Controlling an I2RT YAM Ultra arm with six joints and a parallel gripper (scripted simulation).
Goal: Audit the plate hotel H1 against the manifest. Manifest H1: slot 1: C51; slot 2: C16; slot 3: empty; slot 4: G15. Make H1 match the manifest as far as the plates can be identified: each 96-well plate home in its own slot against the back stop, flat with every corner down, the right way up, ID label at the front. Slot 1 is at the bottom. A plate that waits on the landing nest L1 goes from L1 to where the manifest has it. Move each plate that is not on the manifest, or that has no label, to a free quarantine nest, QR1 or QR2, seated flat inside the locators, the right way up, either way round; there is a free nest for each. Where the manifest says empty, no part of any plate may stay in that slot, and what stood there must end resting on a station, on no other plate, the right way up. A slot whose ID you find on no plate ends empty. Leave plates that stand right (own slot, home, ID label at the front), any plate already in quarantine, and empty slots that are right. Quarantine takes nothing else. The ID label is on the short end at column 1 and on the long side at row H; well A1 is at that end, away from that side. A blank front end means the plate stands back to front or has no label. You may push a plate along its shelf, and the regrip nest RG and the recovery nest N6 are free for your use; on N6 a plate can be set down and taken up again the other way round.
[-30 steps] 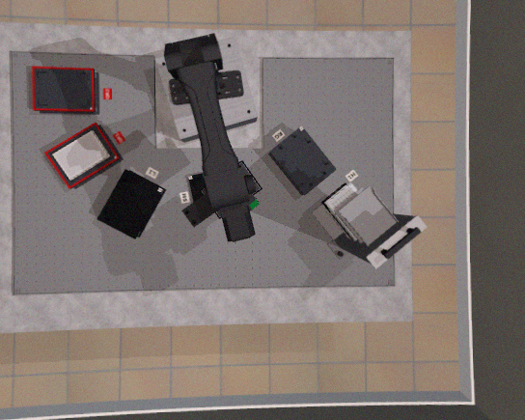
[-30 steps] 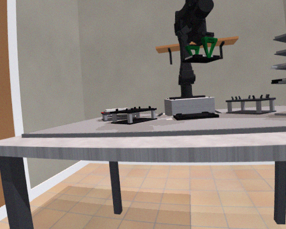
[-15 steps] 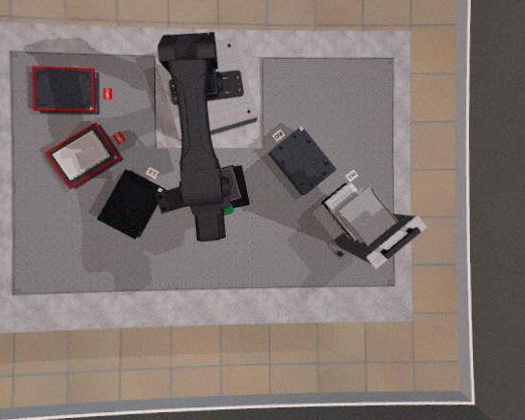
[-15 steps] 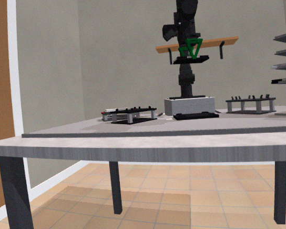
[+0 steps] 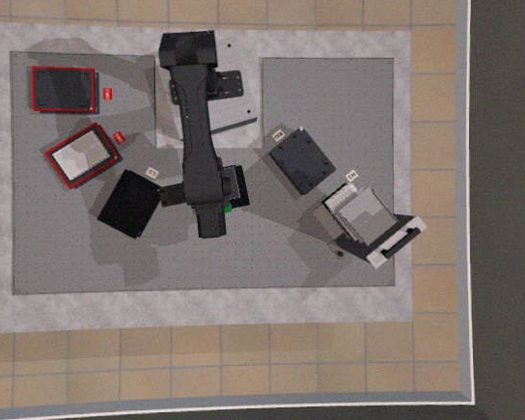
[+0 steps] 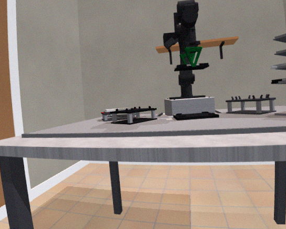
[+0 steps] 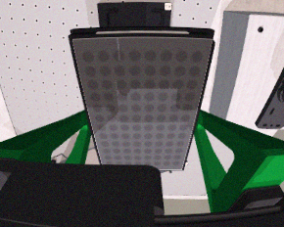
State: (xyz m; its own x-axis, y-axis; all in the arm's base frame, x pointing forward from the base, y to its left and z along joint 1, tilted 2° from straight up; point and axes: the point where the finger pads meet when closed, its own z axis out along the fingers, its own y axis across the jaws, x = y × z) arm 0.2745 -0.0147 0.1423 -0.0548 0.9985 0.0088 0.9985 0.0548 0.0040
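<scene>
My gripper is now 210 mm above the recovery nest N6 and 10 mm short of it. Also, from my hand: regrip nest RG: 260 mm to the left, 160 mm below, 40 mm behind; landing nest L1: 250 mm to the right, 170 mm below, 10 mm ahead; white plate: 360 mm to the right, 170 mm below, 150 mm behind.
</scene>
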